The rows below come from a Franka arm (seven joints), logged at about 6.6 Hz.
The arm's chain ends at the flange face. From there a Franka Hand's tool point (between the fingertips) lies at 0.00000 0.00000 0.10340 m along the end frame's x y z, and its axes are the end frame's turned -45 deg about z.
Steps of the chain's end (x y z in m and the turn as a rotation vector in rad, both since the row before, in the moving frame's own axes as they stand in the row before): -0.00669, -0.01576, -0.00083, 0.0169, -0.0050, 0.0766; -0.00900, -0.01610, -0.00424, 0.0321, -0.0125, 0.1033; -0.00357, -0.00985, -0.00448, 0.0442, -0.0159, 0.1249; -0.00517, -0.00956, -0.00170, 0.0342, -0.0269, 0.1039
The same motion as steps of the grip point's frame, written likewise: 0.00734, -0.01744, -0.00085, 0.0155, 0.0084, 0.0766; 0.00662, -0.02093, -0.00430, 0.0315, 0.0139, 0.1033; 0.00678, -0.01374, -0.00459, 0.0425, 0.0200, 0.1249; 0.00387, -0.01485, -0.00180, 0.0432, 0.0052, 0.1039
